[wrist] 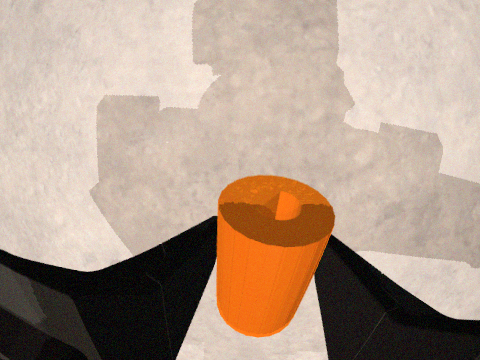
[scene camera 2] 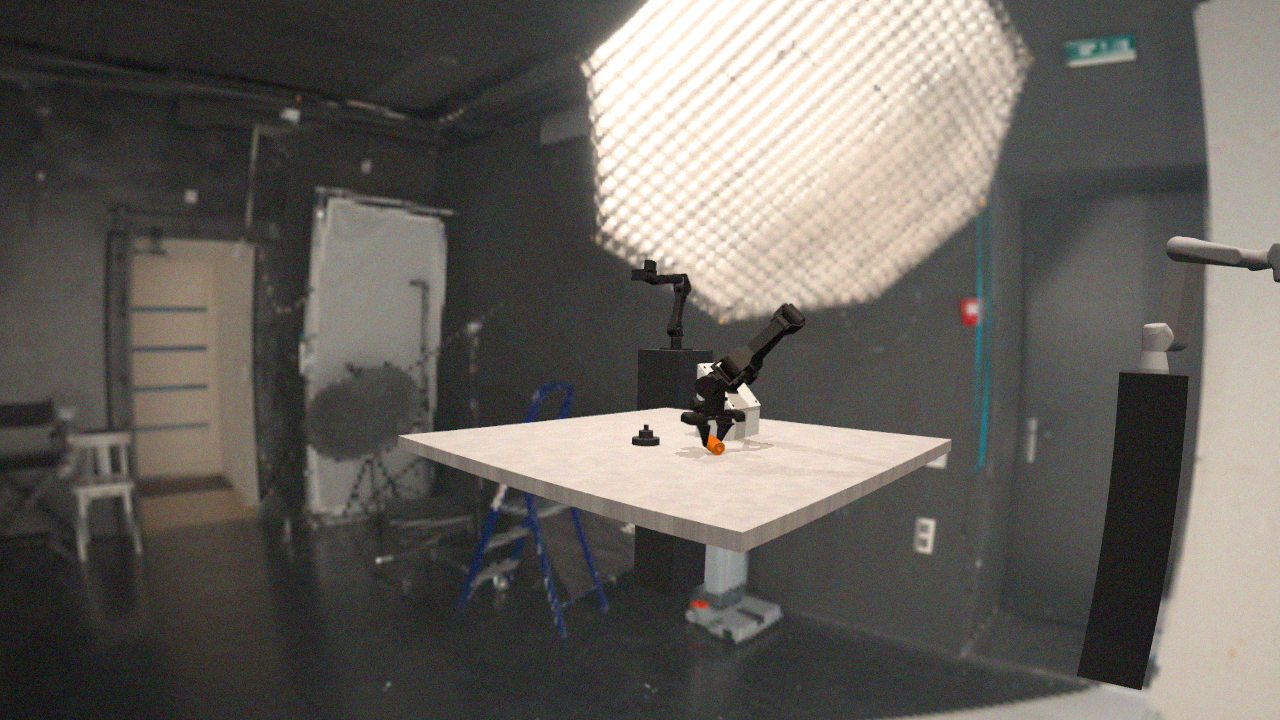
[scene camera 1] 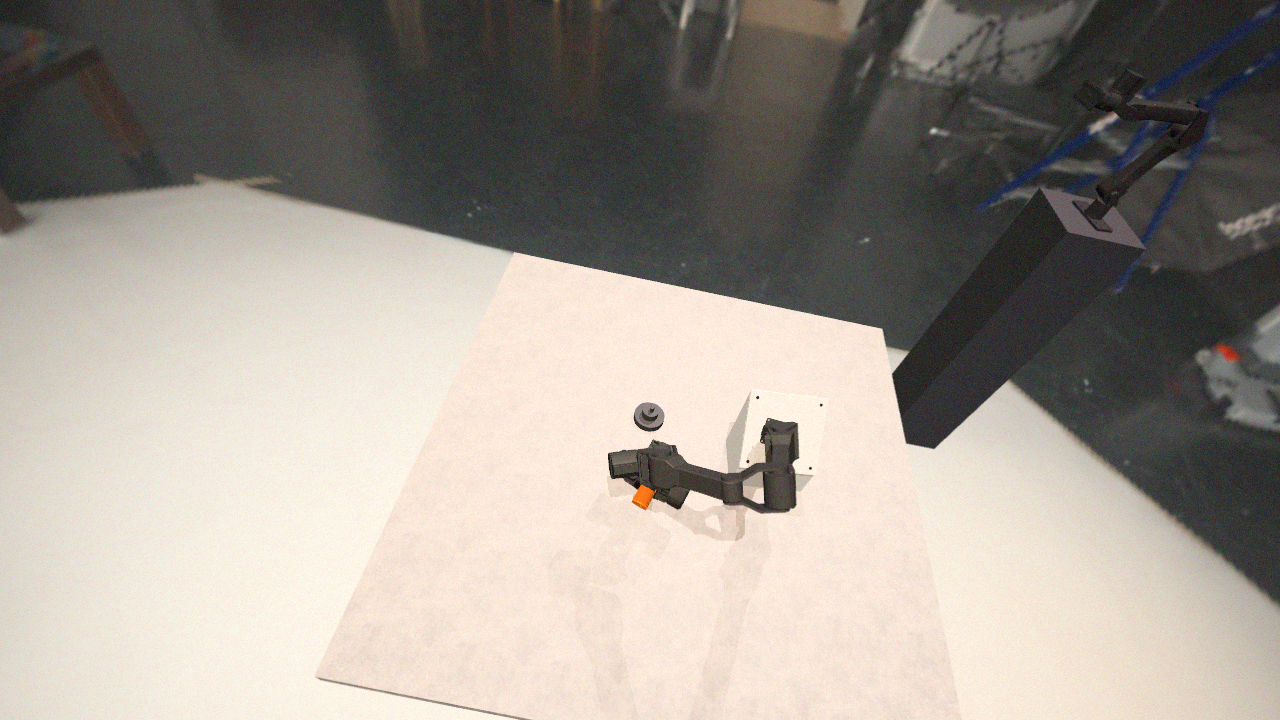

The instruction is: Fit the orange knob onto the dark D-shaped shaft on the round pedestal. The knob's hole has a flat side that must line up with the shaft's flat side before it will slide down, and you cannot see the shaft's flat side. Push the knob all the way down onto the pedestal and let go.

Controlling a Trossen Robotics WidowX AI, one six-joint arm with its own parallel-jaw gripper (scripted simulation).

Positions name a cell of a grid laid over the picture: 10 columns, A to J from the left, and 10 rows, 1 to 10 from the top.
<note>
In view: my gripper (scene camera 2: F7) and an orange knob (wrist: F7).
My gripper is seen too in the wrist view (wrist: F7) and in scene camera 1 (scene camera 1: F7).
</note>
